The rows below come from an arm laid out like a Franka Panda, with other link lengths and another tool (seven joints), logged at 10 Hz.
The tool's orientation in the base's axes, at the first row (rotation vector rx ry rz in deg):
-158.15, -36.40, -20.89
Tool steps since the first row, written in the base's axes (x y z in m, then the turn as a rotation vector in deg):
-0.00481, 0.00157, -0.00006, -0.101, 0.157, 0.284
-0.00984, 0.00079, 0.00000, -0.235, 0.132, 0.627
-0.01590, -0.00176, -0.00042, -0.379, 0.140, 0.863
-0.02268, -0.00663, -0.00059, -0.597, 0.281, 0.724
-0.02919, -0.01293, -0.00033, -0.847, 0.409, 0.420
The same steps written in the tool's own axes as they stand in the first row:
-0.00360, -0.00354, -0.00029, 0.059, -0.243, -0.230
-0.00827, -0.00518, -0.00150, 0.037, -0.357, -0.580
-0.01466, -0.00566, -0.00304, -0.013, -0.481, -0.822
-0.02249, -0.00453, -0.00569, -0.191, -0.672, -0.686
-0.03051, -0.00213, -0.00916, -0.452, -0.831, -0.407

